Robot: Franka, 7 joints.
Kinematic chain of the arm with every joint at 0, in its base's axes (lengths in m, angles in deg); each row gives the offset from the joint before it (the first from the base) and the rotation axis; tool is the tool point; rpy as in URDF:
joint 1: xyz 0 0 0.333 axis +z
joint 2: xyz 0 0 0 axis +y
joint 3: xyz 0 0 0.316 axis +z
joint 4: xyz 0.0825 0 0 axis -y
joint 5: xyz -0.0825 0 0.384 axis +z
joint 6: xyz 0 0 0 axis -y
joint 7: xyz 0.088 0 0 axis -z
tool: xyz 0 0 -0.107 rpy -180 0 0
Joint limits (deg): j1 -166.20..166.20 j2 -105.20..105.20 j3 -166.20..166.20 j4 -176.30..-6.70 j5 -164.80..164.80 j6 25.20..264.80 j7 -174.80..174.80
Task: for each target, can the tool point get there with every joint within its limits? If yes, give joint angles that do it. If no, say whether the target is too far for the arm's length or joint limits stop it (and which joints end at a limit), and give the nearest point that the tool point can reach.
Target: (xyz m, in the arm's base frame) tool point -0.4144 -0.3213 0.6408
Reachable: yes | joints -69.17 88.95 -121.93 -116.05 -110.28 143.44 49.61
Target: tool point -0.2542 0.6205 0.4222
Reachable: yes | joints -10.18 -82.32 95.27 -88.50 -65.27 93.53 51.42
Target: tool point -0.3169 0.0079 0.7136
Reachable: yes | joints -138.32 -60.37 -22.28 -139.09 67.51 154.88 131.55
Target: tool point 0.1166 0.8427 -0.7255
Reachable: no: too far | nearest point 0.0778 0.5622 -0.2783 | short by 0.529 m
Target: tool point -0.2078 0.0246 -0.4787
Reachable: no: joint limits stop it (at a limit: joint 1, joint 2) | nearest point -0.2206 0.0321 -0.3568 | short by 0.123 m
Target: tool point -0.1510 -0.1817 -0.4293
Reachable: no: joint limits stop it (at a limit: joint 2) | nearest point -0.1545 -0.1859 -0.3591 | short by 0.070 m
